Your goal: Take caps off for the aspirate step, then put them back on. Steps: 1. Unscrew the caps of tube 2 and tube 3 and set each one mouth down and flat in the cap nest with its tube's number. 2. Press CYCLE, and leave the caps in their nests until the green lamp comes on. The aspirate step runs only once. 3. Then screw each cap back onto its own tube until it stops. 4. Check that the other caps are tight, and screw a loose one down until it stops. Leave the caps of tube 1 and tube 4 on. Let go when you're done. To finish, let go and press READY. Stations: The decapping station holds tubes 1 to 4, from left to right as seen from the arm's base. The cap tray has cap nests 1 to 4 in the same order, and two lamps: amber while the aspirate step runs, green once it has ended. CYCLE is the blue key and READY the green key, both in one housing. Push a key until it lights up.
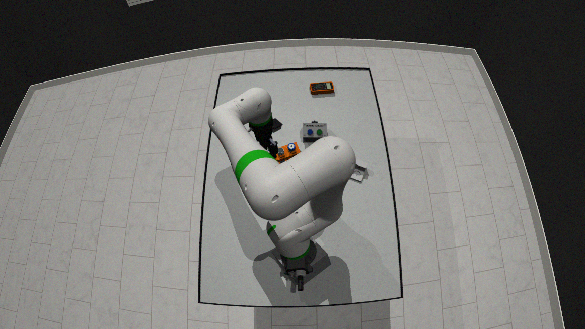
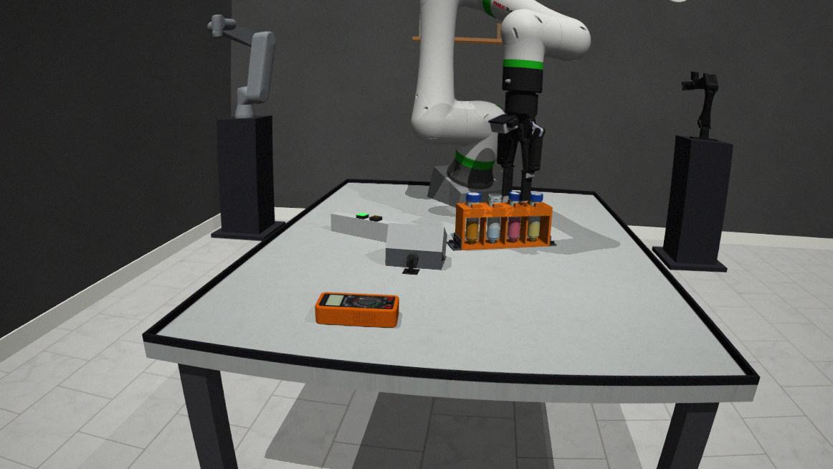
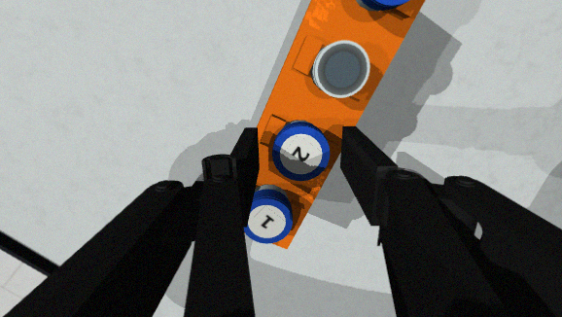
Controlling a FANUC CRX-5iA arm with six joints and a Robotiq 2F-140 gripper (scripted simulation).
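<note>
My gripper is now 3 cm above the cap 2. Round my hand: blue key (14 cm ahead, 19 cm to the right, 8 cm below); then cap 1 (2 cm behind, 5 cm to the left, 3 cm below); then cap 4 (3 cm ahead, 10 cm to the right, 3 cm below).
</note>
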